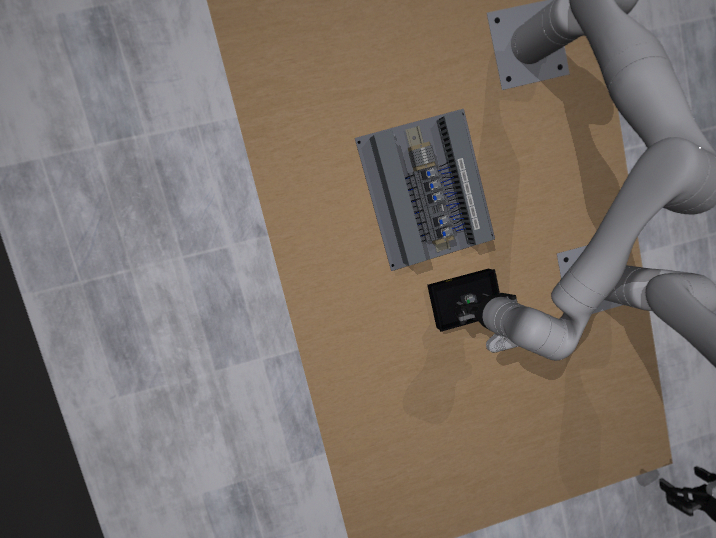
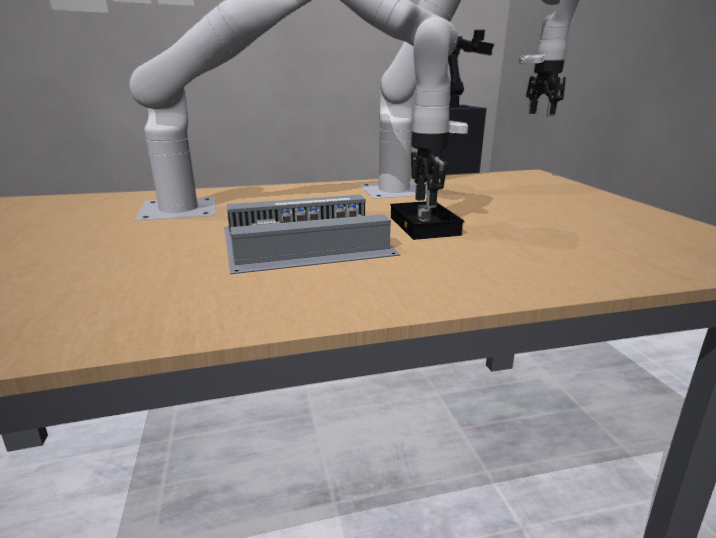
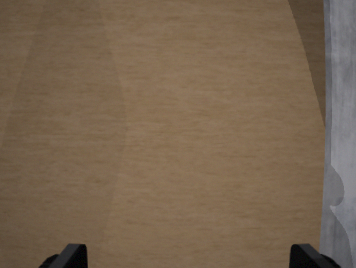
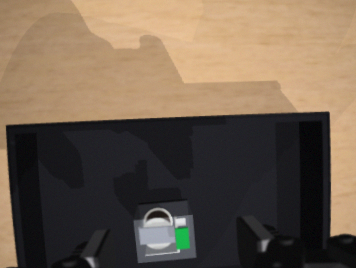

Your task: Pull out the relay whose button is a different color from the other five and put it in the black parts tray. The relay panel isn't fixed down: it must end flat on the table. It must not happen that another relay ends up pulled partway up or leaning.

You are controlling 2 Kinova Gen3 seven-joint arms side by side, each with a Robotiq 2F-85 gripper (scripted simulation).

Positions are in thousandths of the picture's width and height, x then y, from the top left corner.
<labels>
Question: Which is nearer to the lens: the green-button relay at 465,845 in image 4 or the black parts tray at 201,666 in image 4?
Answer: The green-button relay.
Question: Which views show the relay panel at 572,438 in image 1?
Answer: Image 1 and image 2 only.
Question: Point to a black parts tray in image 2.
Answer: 621,415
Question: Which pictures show the black parts tray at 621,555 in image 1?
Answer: Image 1, image 2 and image 4 only.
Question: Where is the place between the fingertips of the right gripper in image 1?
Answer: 657,560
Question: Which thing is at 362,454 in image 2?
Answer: A relay panel.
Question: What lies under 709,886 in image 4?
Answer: The right gripper.
</labels>
